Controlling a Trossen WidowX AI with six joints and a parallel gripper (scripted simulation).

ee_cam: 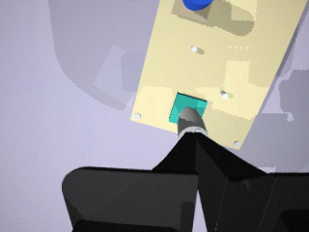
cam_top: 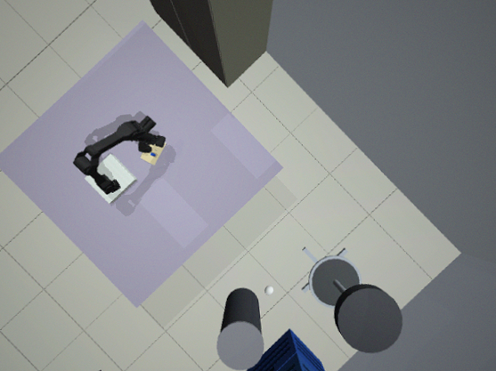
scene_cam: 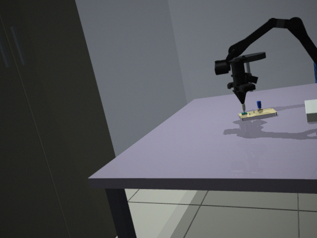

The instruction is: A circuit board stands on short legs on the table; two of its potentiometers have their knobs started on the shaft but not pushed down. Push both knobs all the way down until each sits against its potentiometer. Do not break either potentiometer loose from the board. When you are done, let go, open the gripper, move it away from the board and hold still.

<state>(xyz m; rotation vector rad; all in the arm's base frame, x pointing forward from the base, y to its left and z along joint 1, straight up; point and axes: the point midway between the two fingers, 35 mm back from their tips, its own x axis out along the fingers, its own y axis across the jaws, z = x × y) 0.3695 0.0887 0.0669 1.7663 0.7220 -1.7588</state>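
My gripper tip is 1 cm above the grey knob. Round my gripper tip: blue knob (6 cm behind, 5 cm to the right, 2 cm below).
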